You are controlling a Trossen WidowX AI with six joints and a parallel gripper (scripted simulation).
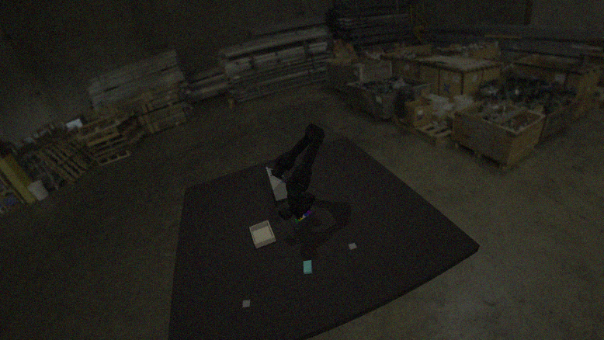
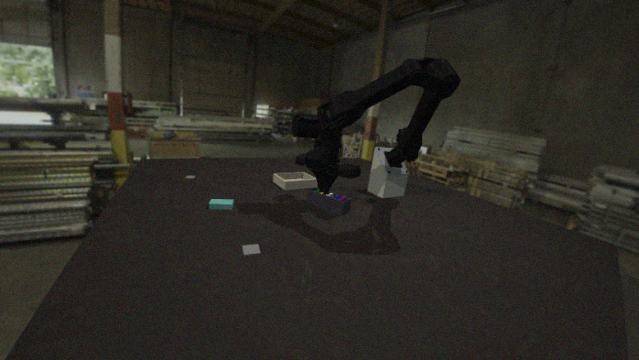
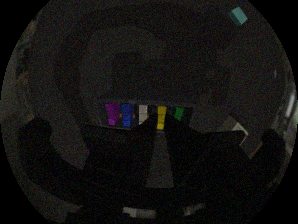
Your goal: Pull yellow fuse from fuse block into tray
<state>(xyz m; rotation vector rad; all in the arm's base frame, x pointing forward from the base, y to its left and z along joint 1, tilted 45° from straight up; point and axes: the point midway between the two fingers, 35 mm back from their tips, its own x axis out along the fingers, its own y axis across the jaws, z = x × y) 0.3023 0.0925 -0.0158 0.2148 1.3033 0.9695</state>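
Right now my gripper tip is 20 cm to the left of the shallow white tray, 3 cm above it and 1 cm short of it. Round my gripper tip: teal block 27 cm ahead, 4 cm to the right, 3 cm below; yellow fuse 1 cm below.
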